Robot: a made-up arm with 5 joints. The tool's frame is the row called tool.
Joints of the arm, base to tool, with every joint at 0 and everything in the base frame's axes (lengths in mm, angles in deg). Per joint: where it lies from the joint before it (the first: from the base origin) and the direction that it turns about. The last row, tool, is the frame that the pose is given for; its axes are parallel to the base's.
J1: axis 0 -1 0 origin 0.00 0.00 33.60
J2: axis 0 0 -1 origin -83.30 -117.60 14.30
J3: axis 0 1 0 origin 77.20 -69.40 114.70
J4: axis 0 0 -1 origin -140.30 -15.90 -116.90
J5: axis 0 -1 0 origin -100.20 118.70 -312.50
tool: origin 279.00 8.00 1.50
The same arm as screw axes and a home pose.
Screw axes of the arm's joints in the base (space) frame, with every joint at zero. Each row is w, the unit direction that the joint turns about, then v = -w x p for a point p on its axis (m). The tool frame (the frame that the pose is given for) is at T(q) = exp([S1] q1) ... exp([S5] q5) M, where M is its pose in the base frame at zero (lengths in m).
S1 = (0, -1, 0, 0.0336, 0.0000, 0.0000)
S2 = (0, 0, -1, 0.1176, -0.0833, 0.0000)
S3 = (0, 1, 0, -0.1626, 0.0000, -0.0061)
S4 = (0, 0, -1, 0.2029, -0.1464, 0.0000)
S5 = (0, -1, 0, -0.2668, 0.0000, 0.2466)
M =
1 0 0 0.0324
0 1 0 -0.0762
0 0 1 -0.2653
0 0 0 1

